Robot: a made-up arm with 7 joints. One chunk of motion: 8 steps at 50 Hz.
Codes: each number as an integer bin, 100 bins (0 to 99) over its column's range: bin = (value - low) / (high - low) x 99, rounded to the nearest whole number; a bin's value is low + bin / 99 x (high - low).
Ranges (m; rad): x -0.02..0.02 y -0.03..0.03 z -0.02..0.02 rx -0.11..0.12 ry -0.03..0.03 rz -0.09..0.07
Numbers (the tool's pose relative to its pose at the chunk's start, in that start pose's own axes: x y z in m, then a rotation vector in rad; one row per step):
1: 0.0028 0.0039 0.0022 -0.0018 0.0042 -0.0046
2: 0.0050 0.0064 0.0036 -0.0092 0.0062 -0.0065
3: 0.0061 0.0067 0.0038 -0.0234 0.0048 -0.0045
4: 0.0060 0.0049 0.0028 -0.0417 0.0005 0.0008
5: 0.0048 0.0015 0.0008 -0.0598 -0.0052 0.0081
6: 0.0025 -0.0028 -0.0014 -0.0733 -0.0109 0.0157
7: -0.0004 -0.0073 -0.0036 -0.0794 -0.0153 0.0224
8: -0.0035 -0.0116 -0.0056 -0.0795 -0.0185 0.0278
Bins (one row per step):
1: 56 56 55 47 56 53
2: 62 60 58 43 60 52
3: 65 61 59 37 57 53
4: 64 58 56 29 50 56
5: 61 52 51 22 41 61
6: 56 45 46 16 32 65
7: 49 37 41 13 24 70
8: 41 30 36 13 19 73

